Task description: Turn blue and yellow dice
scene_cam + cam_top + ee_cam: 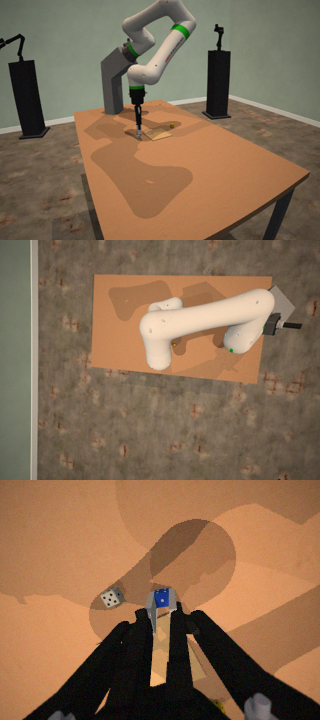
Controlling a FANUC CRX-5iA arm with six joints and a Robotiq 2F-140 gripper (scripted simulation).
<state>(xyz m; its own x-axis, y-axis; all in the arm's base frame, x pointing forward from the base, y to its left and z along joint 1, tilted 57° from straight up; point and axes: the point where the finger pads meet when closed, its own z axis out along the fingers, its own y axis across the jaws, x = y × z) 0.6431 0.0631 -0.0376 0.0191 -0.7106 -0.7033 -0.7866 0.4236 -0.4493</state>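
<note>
Now: hand 30 mm above the blue die. From my hand the other things lie so: yellow die 70 mm behind, 240 mm to the left, 30 mm below; then white die 70 mm ahead, 20 mm to the right, 30 mm below; then tan mat 40 mm ahead, 110 mm to the left, 30 mm below.
</note>
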